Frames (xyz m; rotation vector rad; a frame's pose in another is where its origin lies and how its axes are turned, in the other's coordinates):
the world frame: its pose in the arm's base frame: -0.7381 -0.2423 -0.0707 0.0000 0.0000 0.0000
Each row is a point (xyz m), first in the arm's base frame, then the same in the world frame.
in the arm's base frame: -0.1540 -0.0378 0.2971
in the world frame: 0.5841 0.2045 0.3678
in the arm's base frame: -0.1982 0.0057 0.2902
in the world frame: 0.5399 0.2480 0.3609
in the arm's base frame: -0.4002 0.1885 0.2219
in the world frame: 0.3379 0.4308 0.2926
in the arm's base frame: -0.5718 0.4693 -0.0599
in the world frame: 0.1663 0.7116 0.0108
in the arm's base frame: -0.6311 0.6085 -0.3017
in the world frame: 0.1070 0.8508 -0.2310
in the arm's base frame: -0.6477 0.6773 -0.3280
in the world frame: 0.0904 0.9196 -0.2573
